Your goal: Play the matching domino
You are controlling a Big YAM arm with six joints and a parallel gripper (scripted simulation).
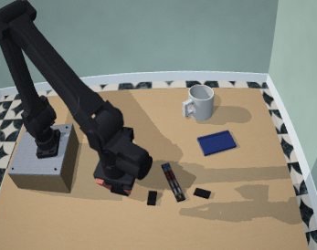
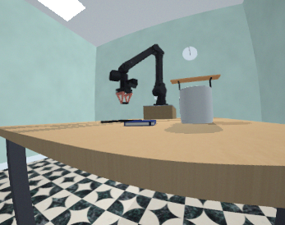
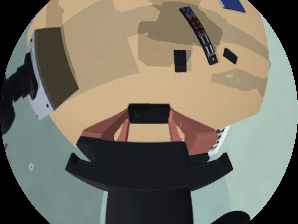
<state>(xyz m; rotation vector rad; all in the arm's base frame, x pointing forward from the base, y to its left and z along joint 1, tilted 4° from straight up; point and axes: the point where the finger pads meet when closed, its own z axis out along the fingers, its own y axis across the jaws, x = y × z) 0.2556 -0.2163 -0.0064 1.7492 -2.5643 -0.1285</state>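
The domino is right at my hand. Also, from my hand: white mug 39 cm to the left, 32 cm ahead, 8 cm below.
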